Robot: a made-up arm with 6 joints.
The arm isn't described. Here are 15 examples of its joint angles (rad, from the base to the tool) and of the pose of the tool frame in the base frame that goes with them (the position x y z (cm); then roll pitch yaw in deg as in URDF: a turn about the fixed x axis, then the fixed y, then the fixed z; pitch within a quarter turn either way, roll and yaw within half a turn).
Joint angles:
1: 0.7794 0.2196 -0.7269 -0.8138 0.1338 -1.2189
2: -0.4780 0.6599 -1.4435 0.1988 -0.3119 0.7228
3: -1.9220 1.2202 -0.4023 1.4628 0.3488 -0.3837
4: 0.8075 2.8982 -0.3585 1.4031 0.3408 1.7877
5: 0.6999 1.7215 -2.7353 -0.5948 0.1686 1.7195
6: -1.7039 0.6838 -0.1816 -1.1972 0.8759 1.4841
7: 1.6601 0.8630 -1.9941 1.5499 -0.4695 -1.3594
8: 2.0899 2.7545 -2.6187 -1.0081 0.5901 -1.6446
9: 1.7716 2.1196 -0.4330 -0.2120 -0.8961 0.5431
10: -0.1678 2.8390 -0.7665 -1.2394 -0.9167 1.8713
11: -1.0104 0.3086 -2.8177 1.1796 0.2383 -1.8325
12: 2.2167 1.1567 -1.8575 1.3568 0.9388 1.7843
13: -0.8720 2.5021 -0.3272 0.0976 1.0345 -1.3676
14: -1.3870 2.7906 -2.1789 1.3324 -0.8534 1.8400
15: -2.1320 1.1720 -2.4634 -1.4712 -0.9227 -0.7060
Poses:
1: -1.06 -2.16 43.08 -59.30 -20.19 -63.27
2: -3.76 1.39 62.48 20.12 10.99 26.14
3: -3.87 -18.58 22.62 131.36 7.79 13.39
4: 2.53 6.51 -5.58 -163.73 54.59 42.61
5: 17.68 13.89 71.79 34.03 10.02 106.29
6: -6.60 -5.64 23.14 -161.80 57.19 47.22
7: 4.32 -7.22 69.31 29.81 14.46 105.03
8: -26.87 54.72 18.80 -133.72 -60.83 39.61
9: -6.64 25.95 6.65 148.27 40.56 -109.62
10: 22.72 2.31 -10.74 142.62 -33.72 135.05
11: -28.29 48.42 41.75 34.02 -45.50 -116.87
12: -12.23 5.61 63.70 59.18 -54.44 -61.42
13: 5.86 -5.92 5.03 91.27 -14.40 -145.08
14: 4.68 -57.63 7.60 123.02 -71.25 -69.13
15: 8.11 0.83 71.95 30.34 -45.24 105.64
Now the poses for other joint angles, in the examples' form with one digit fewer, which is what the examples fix.
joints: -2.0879 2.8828 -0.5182 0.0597 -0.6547 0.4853
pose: -7.9 -13.3 -11.5 -176.7 -1.5 29.9
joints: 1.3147 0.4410 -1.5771 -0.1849 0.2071 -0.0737
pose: -3.5 -14.5 60.4 -6.8 31.0 58.2
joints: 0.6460 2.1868 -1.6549 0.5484 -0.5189 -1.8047
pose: 42.6 29.5 26.7 -89.5 14.7 -67.8
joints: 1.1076 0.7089 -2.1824 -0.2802 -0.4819 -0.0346
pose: -12.4 -22.5 67.7 0.8 -27.0 45.3
